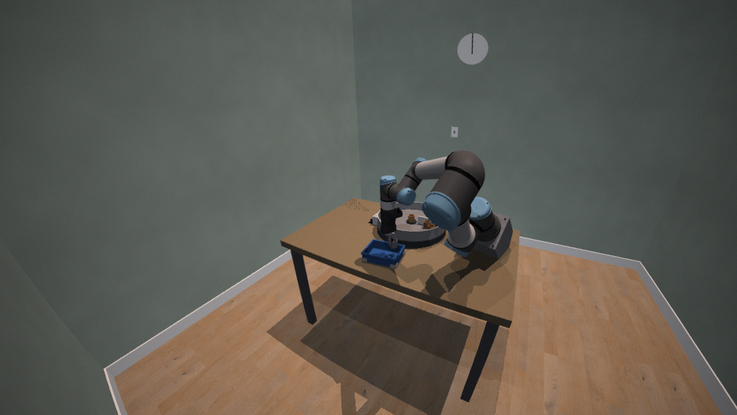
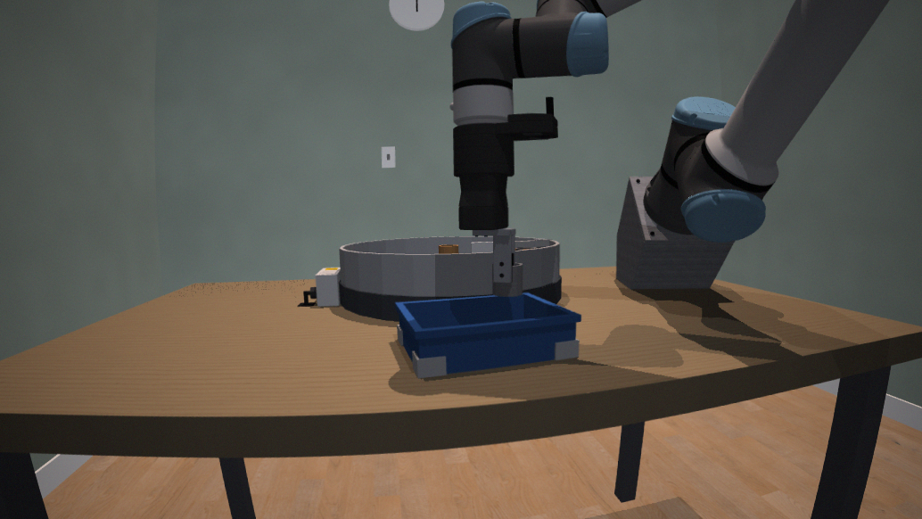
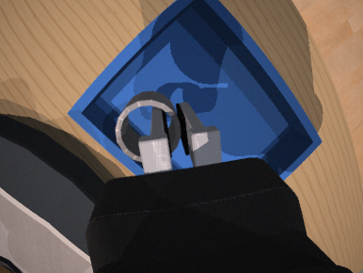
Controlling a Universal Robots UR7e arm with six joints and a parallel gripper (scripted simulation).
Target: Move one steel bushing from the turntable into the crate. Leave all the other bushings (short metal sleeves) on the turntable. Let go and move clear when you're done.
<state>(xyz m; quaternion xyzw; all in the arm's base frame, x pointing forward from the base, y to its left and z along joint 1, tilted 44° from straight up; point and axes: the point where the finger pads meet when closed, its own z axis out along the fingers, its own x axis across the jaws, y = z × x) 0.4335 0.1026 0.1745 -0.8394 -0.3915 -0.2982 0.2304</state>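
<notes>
The blue crate lies 30 mm ahead of my hand, 20 mm to the left of it and 70 mm below it. From my hand the other things lie so: grey round turntable 10 mm ahead, 330 mm to the right, 40 mm below.
</notes>
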